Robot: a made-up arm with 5 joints.
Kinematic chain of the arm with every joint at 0, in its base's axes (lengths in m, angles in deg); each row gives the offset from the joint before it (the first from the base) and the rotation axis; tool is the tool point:
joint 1: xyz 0 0 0.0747 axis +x
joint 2: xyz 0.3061 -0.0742 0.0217 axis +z
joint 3: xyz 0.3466 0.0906 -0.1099 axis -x
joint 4: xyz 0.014 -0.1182 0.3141 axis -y
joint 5: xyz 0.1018 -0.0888 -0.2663 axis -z
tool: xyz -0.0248 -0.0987 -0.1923
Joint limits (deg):
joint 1: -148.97..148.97
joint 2: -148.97..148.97
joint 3: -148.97..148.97
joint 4: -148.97..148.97
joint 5: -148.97..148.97
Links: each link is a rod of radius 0.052 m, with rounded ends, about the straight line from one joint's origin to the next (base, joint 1, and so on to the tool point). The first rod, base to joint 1, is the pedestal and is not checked.
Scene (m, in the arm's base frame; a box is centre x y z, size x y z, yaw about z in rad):
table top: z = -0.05
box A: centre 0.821 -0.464 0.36 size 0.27 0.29 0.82 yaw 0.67
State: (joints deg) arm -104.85 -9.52 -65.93 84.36 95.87
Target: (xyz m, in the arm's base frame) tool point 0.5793 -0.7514 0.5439
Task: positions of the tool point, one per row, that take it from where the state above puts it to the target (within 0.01 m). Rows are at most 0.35 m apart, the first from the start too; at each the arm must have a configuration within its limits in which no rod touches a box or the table.
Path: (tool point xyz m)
1: 0.9669 0.0104 0.7039
2: 0.8172 0.0055 0.8485
3: 0.6377 -0.0228 0.9519
4: 0.4419 -0.0621 1.0072
5: 0.2443 -0.0998 1.0138
6: 0.3358 -0.3849 0.9363
7: 0.4515 -0.6125 0.7701
8: 0.5794 -0.7514 0.5439

